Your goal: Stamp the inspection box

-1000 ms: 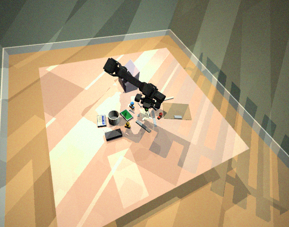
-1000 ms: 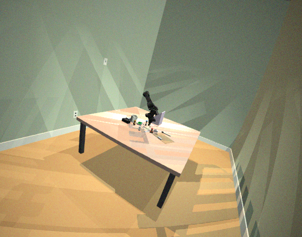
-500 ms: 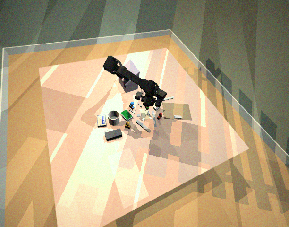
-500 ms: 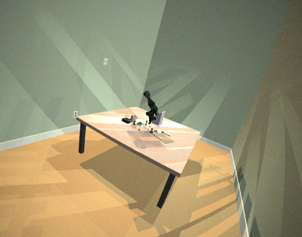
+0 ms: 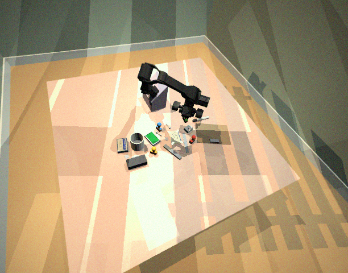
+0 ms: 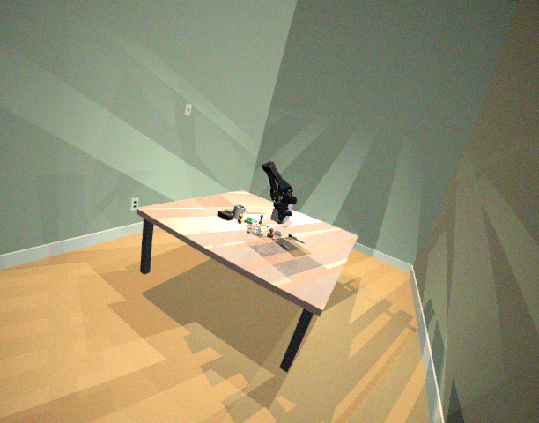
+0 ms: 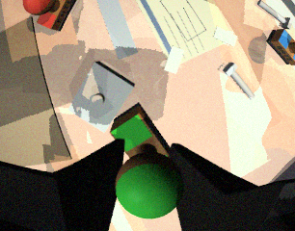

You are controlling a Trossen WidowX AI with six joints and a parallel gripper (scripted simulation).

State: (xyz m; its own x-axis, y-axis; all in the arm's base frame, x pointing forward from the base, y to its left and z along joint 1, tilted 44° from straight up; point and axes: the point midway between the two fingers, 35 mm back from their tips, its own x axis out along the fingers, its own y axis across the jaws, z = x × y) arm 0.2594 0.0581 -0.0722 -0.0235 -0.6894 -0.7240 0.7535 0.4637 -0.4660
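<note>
Right now my gripper tip is 8 cm above the grey square plate, 3 cm short of it and 2 cm to the right of it. Round my gripper tip: green stamp (right at my gripper tip); then white card (10 cm below, 9 cm to the right, 5 cm ahead); then red stamp (12 cm ahead, 8 cm below, 1 cm to the right).
</note>
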